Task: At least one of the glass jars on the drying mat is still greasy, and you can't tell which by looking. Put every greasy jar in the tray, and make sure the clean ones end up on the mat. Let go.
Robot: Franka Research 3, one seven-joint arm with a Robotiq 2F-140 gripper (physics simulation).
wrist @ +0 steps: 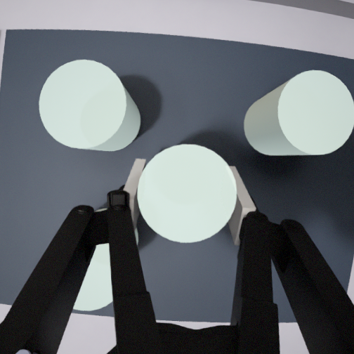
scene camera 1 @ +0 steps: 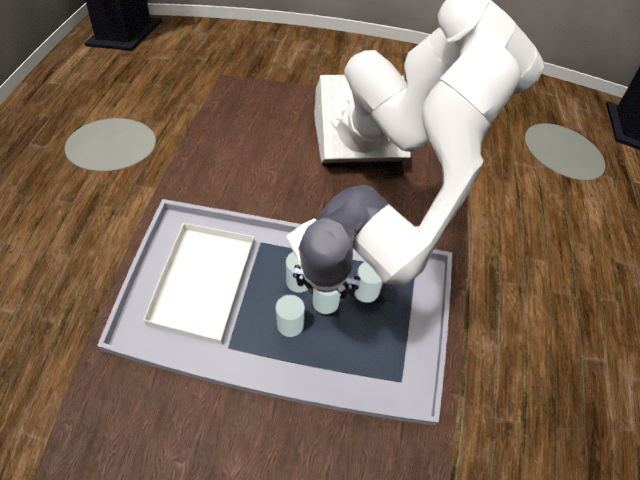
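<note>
My gripper (scene camera 1: 326, 290) (wrist: 184, 177) is shut on the middle glass jar (scene camera 1: 326, 301) (wrist: 187, 193), pale green and upright, with one pad on each side. Whether its base touches the dark drying mat (scene camera 1: 361, 341) (wrist: 185, 75) is hidden. Three more similar jars stand upright on the mat: a back-left jar (scene camera 1: 293, 273) (wrist: 82, 104), a right jar (scene camera 1: 368, 283) (wrist: 316, 112) and a front-left jar (scene camera 1: 290, 316) (wrist: 95, 285), partly behind a finger in the wrist view. No grease shows on any. The cream tray (scene camera 1: 199, 279), left of the mat, holds no jar.
A large grey rimmed board (scene camera 1: 289, 384) carries the mat and the cream tray. It lies on a dark wooden surface (scene camera 1: 248, 428). The arm's pale base block (scene camera 1: 329, 121) stands behind it, and the arm hangs over the board's back right part.
</note>
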